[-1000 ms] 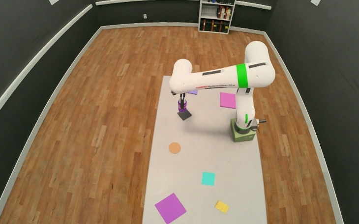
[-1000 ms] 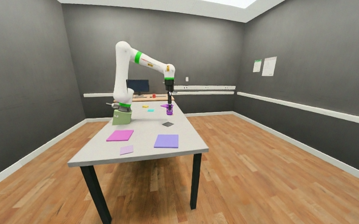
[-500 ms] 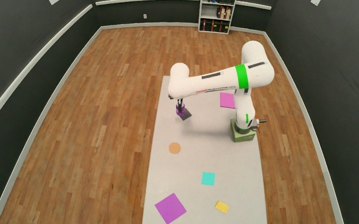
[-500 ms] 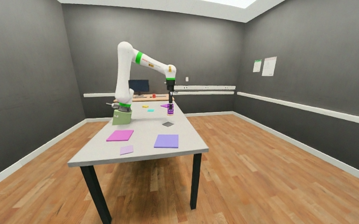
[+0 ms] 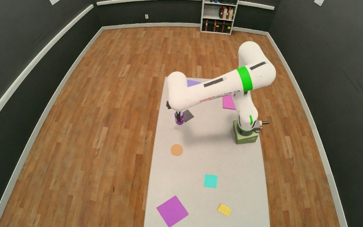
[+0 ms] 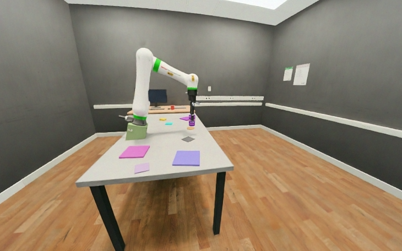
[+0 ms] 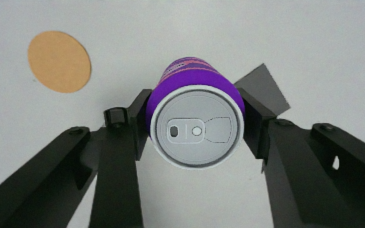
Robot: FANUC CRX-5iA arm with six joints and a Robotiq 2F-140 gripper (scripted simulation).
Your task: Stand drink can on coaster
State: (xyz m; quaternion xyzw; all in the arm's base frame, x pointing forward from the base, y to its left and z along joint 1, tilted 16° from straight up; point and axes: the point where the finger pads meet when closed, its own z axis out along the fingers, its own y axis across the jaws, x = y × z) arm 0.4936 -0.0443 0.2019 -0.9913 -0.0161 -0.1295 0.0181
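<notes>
My hand is 1 cm short of the round cork coaster, 20 cm to the right of it and 19 cm above it. The rest, counted from my hand: lilac square mat 9 cm behind, 45 cm to the right, 19 cm below; dark square coaster 5 cm behind, 12 cm to the right, 19 cm below; drink can 3 cm below.
</notes>
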